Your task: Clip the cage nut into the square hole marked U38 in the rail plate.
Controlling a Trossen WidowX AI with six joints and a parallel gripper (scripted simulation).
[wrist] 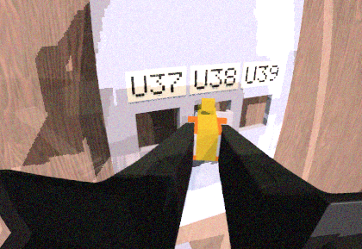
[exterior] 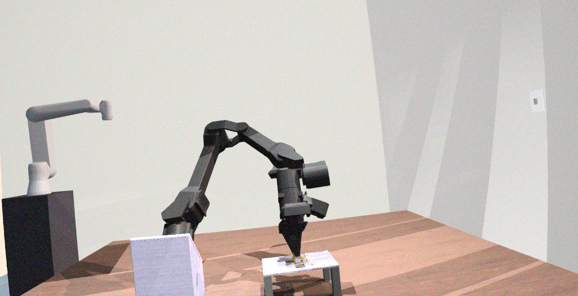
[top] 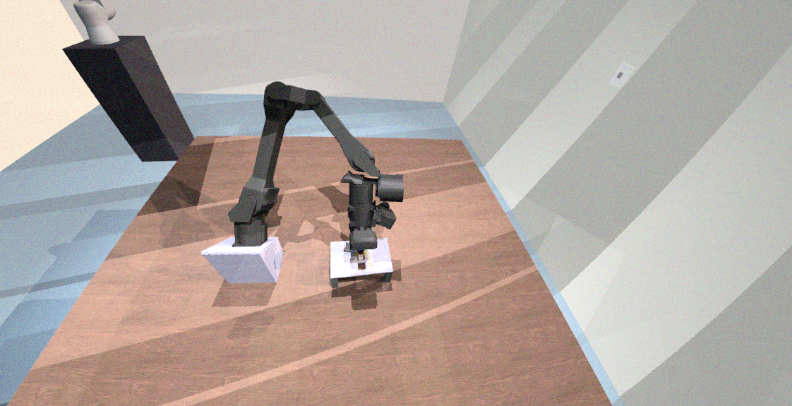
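Right now the cage nut is 1 cm below my gripper tip.
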